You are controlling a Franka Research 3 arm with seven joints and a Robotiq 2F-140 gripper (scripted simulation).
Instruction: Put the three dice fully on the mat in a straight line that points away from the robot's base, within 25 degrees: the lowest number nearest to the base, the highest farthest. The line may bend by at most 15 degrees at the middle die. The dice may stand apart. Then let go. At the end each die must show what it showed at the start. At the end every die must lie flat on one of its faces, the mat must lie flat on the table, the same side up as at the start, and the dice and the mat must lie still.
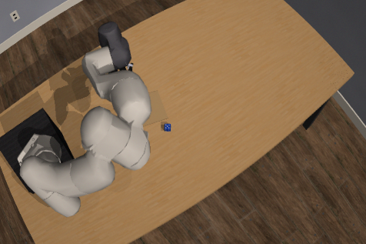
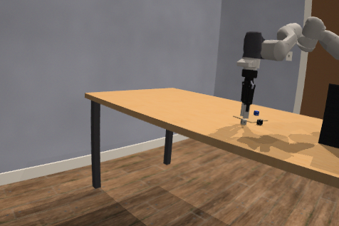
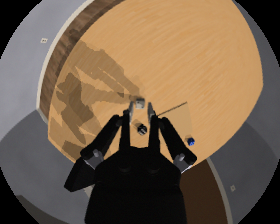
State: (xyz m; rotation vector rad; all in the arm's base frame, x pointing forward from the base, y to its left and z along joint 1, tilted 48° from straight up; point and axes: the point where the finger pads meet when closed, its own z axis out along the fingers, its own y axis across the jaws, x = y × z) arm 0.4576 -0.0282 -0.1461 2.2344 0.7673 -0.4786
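My hand is 5 cm above the white die. Also, from my hand: thin tan mat (15 cm to the right, 7 cm below, 2 cm ahead); black die (7 cm to the right, 6 cm behind, 5 cm below); blue die (28 cm to the right, 5 cm below, 3 cm ahead).
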